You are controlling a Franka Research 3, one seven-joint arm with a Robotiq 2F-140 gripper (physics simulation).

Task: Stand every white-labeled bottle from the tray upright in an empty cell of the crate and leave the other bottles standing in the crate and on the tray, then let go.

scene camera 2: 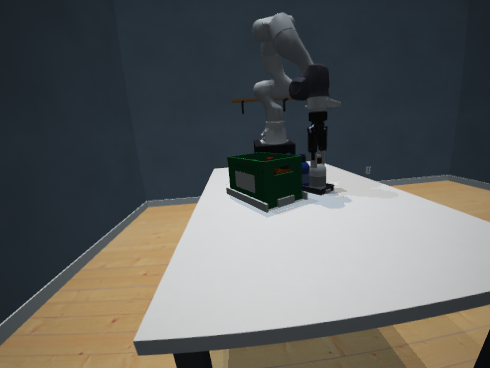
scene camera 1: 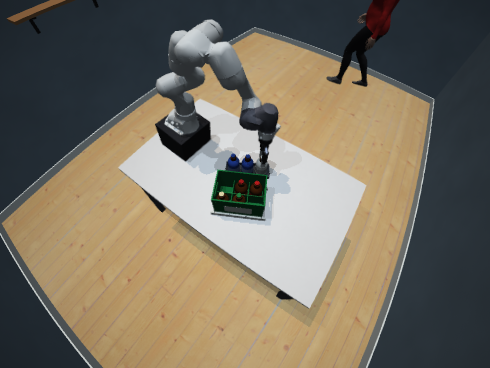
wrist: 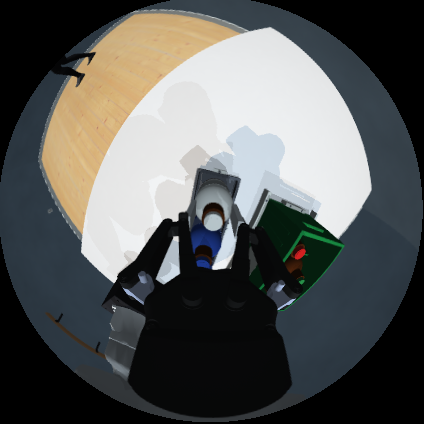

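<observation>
The white-labeled bottle (scene camera 1: 261, 168) (scene camera 2: 317, 180) (wrist: 213, 196) stands upright at one end of the dark tray (scene camera 2: 326, 190) (wrist: 233, 180). My gripper (scene camera 1: 263, 161) (scene camera 2: 319, 162) (wrist: 213, 208) points down, shut on this bottle near its neck. Two blue bottles (scene camera 1: 233, 163) (scene camera 1: 247, 163) stand beside it on the tray; a blue one shows in the wrist view (wrist: 206, 239). The green crate (scene camera 1: 216, 204) (scene camera 2: 277, 189) (wrist: 282, 225) holds two red-capped bottles (scene camera 1: 241, 187) (scene camera 1: 256, 188), a cream-capped bottle (scene camera 1: 221, 194) and a green-capped bottle (scene camera 1: 239, 196). Its back-left cell looks empty; the front-right cell's floor is hidden.
The crate stands close beside the tray, within low grey rails (scene camera 2: 247, 200) on the white table (scene camera 1: 310, 225) (scene camera 2: 310, 260). The robot's black base block (scene camera 1: 184, 139) stands on the table behind. A person (scene camera 1: 377, 25) in red stands on the floor beyond.
</observation>
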